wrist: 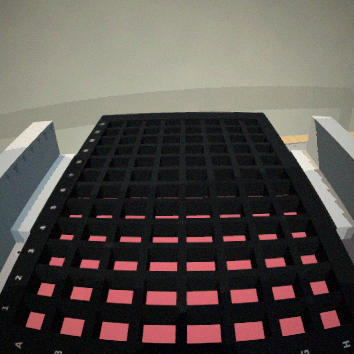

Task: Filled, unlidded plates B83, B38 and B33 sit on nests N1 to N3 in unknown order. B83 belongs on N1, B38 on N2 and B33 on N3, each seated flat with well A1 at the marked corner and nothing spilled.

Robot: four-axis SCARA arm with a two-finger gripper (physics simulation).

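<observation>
A black plate with square wells fills the middle and lower part of the wrist view. Pink liquid shows in the wells of the nearer rows; the far wells look dark. Row letters A and B are at the lower left, G and H at the lower right, and column numbers run up the left edge from 1, so the A1 corner is at the near left. My gripper is shut on this plate, one pale finger along each long side. The plate's name label does not show. The nests and the other two plates cannot be made out.
A plain grey-beige surface spreads behind the plate, crossed by a darker curved band. A small piece of an orange-yellow strip shows behind the plate at the right, beside the right finger.
</observation>
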